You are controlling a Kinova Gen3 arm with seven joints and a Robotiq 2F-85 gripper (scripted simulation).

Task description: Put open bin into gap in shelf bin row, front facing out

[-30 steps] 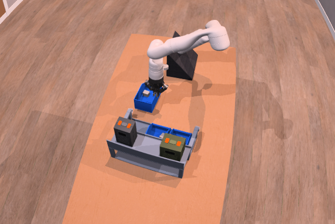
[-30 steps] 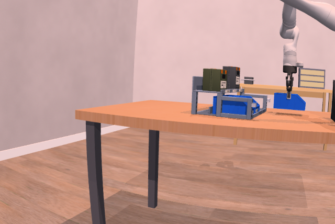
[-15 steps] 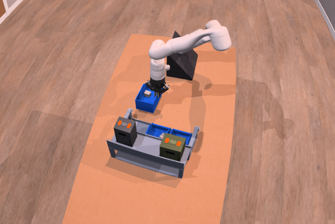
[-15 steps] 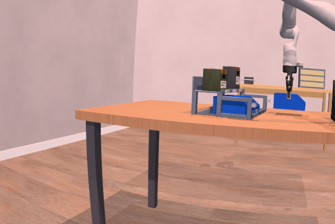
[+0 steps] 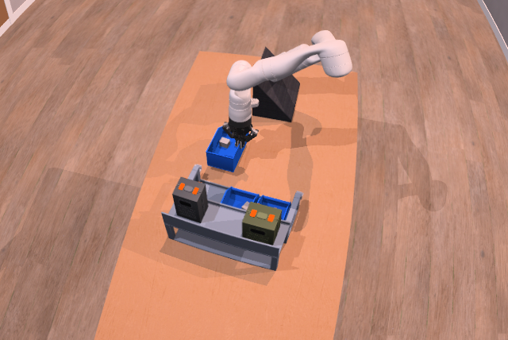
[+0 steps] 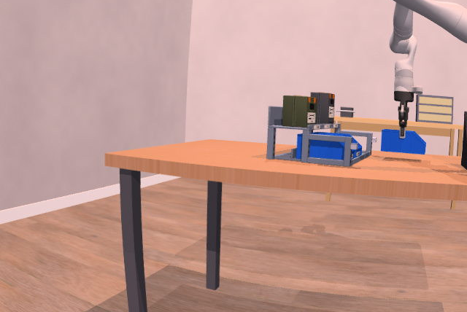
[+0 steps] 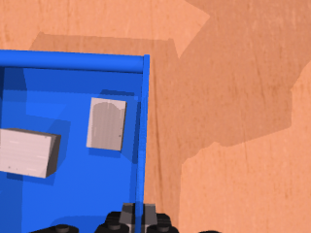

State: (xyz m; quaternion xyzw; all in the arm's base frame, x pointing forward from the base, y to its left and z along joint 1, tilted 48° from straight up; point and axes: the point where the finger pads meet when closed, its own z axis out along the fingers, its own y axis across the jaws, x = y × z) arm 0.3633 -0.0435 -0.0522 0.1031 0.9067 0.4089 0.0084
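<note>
The grey block is 4 cm behind my hand, 6 cm to the right of it and 6 cm below it. The rest, counted from my hand: grey shelf: 27 cm ahead, 2 cm to the left, 3 cm below; then dark grey box: 31 cm ahead, 11 cm to the right, 6 cm above; then olive box: 36 cm ahead, 12 cm to the left, 5 cm above.
</note>
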